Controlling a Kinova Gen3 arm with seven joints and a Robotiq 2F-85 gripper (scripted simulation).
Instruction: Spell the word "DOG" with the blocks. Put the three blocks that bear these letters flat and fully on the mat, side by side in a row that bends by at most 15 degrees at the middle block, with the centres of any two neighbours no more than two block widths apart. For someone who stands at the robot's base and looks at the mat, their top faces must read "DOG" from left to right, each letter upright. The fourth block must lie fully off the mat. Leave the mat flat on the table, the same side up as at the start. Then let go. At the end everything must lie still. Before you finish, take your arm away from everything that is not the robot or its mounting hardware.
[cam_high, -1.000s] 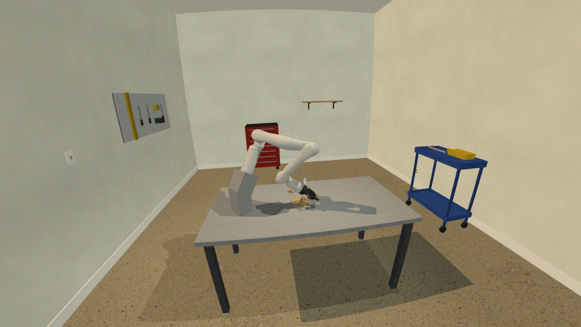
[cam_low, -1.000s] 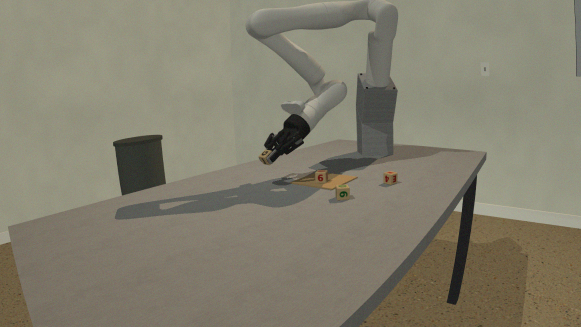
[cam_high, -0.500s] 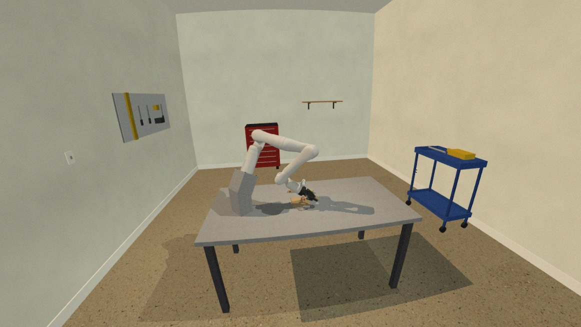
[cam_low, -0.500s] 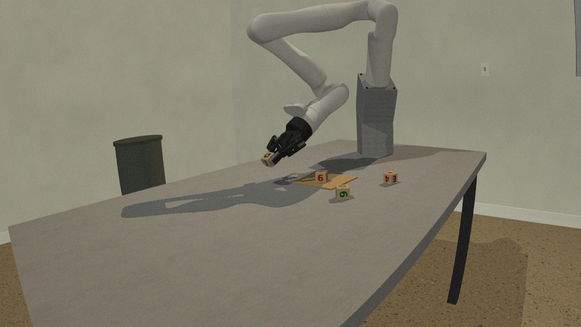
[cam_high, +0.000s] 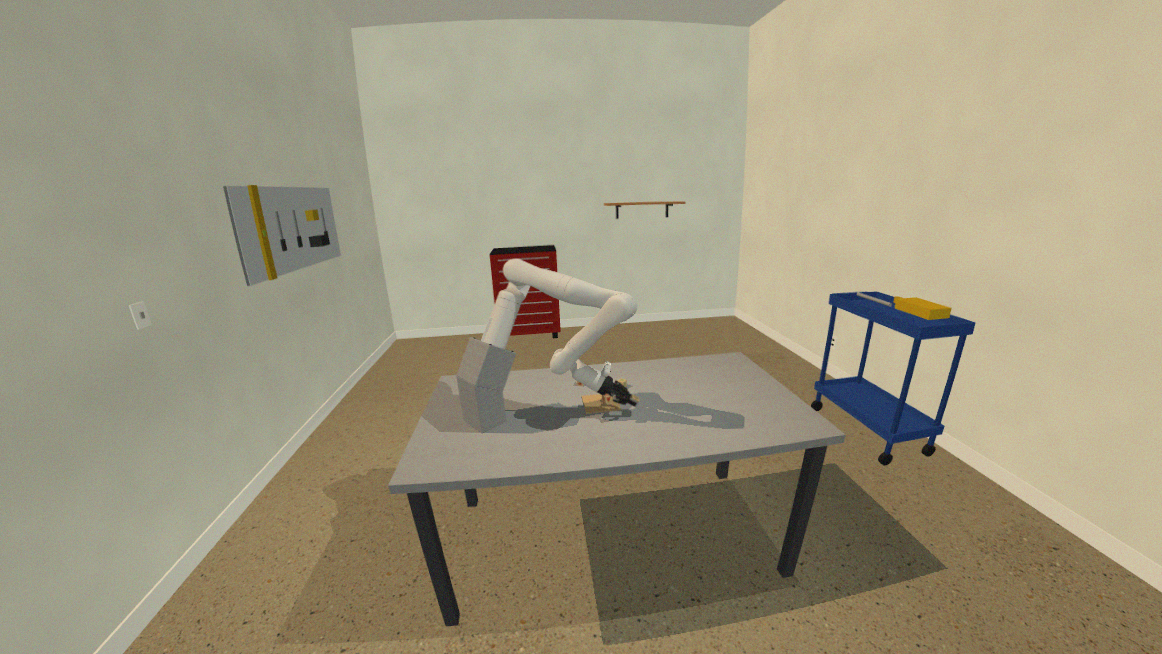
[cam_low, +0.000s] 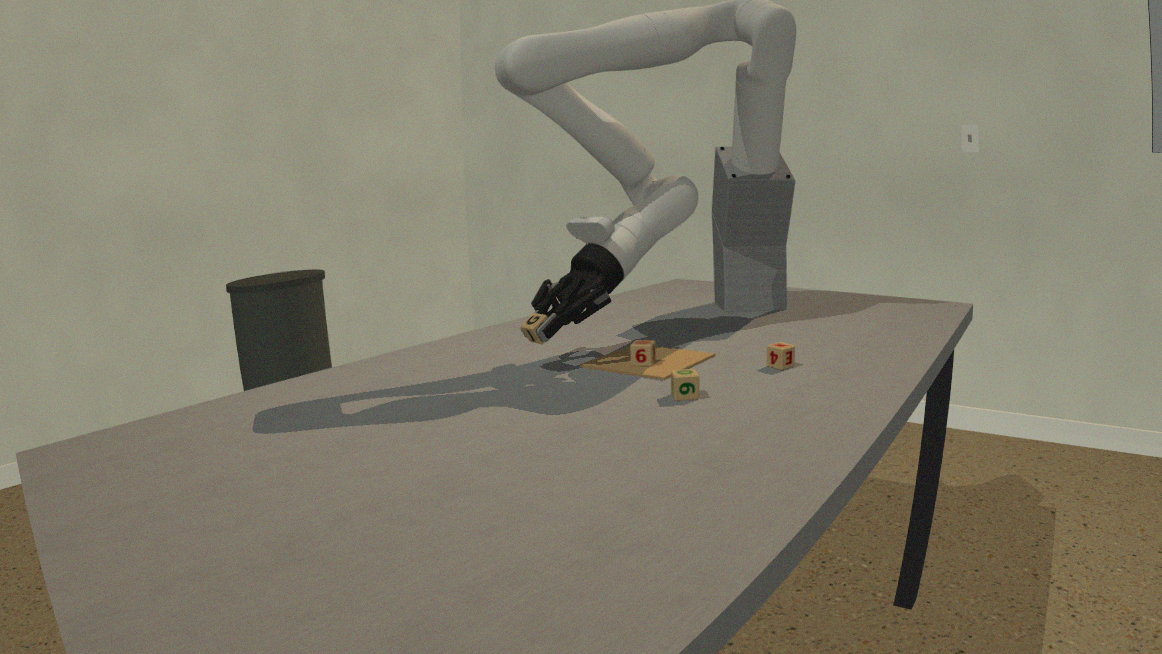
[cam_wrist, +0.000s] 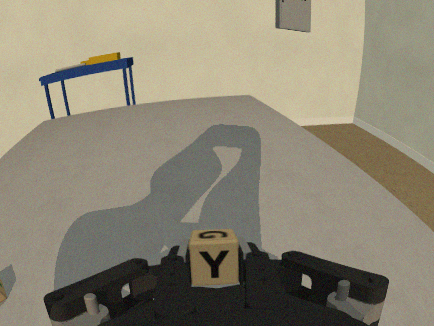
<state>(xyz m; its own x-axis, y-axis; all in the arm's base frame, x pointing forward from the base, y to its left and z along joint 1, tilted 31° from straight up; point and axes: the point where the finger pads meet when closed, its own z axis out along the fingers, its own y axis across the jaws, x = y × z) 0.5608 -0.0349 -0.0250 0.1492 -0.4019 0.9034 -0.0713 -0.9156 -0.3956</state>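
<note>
Right now the O block is 10 cm to the left of my hand, 9 cm behind it and 4 cm below it. From my hand the other things lie so: tan mat (12 cm behind, 9 cm to the left, 6 cm below); then G block (right at my hand); then D block (24 cm to the left, 5 cm below, 1 cm behind).
</note>
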